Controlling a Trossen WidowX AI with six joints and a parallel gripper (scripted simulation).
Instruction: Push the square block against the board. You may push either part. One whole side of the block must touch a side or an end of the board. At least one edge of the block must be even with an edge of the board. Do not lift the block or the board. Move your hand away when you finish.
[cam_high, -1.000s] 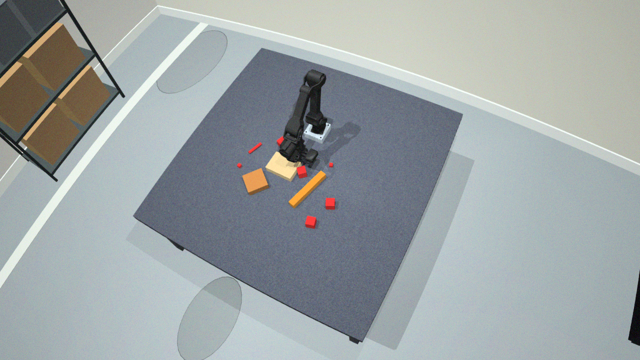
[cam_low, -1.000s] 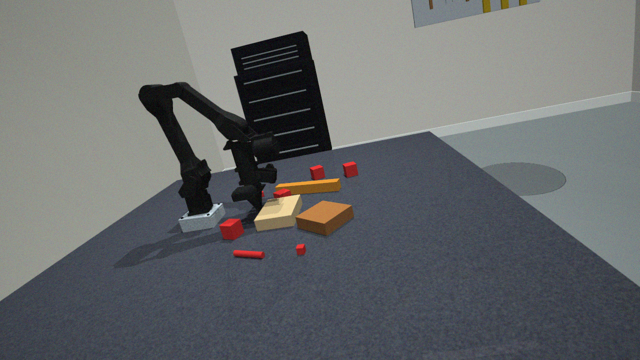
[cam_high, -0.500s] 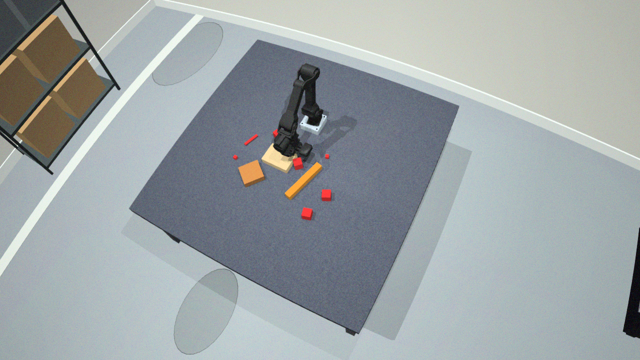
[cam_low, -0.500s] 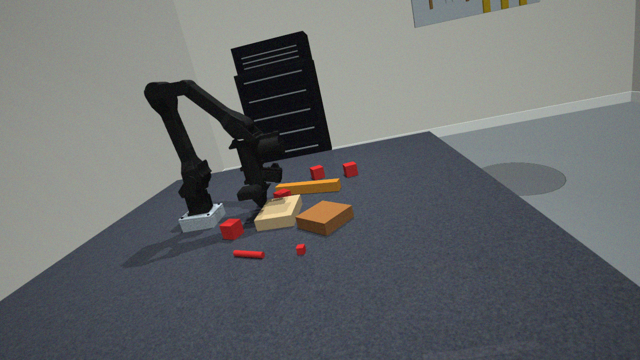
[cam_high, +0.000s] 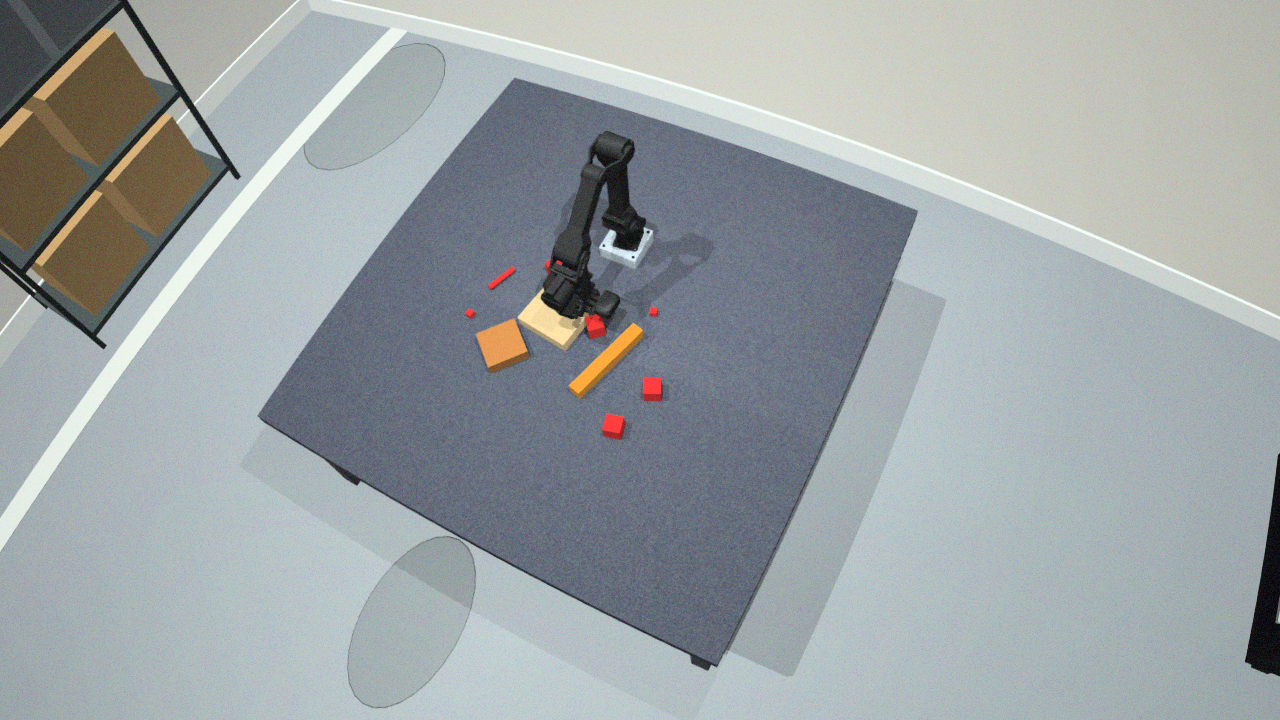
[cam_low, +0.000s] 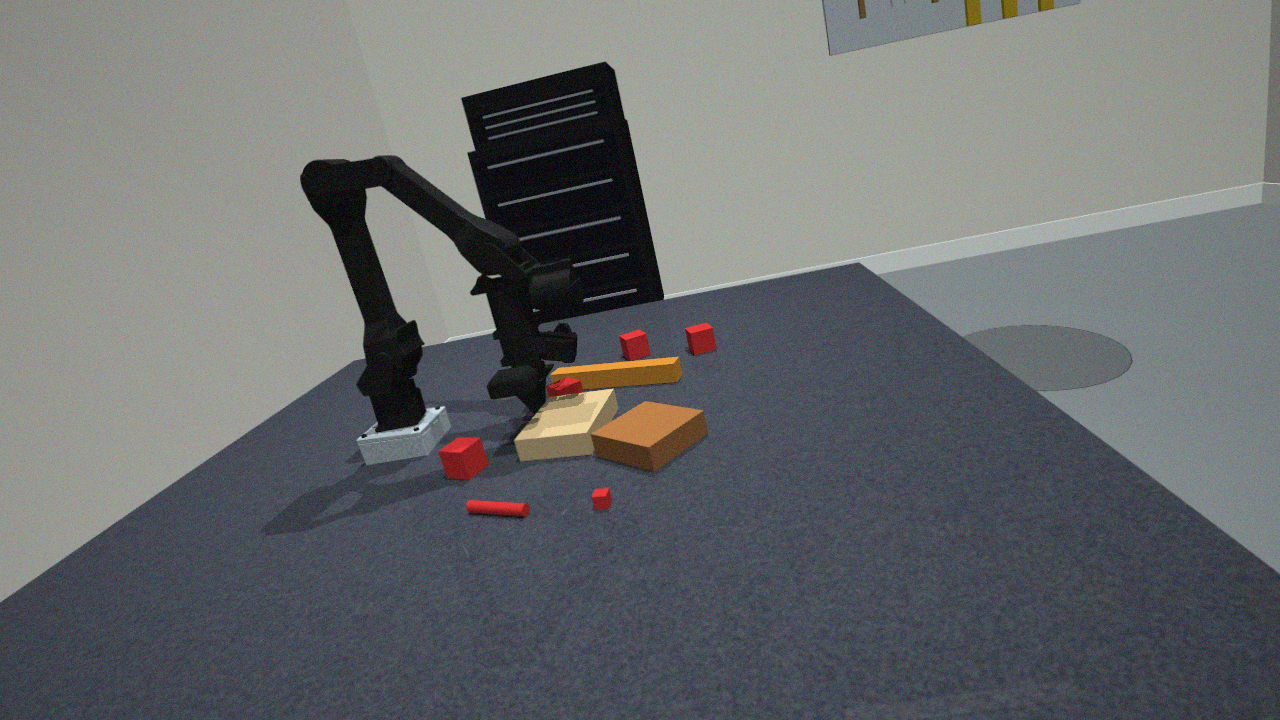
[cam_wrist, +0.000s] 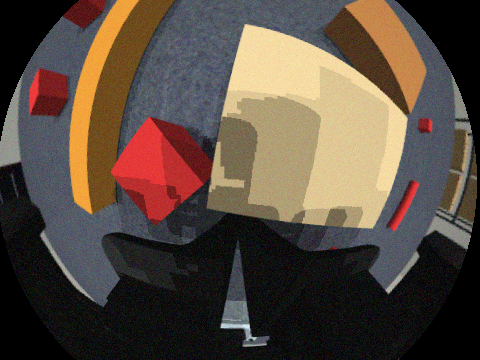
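Right now the tan block is 50 mm ahead of my gripper tip, 70 mm to the right of it and 10 mm above it. From my gripper tip the other things lie so: red rod: 40 mm behind, 250 mm to the right; then orange board: 120 mm ahead, 100 mm to the left, 10 mm above; then brown square block: 150 mm ahead, 160 mm to the right, 10 mm above.
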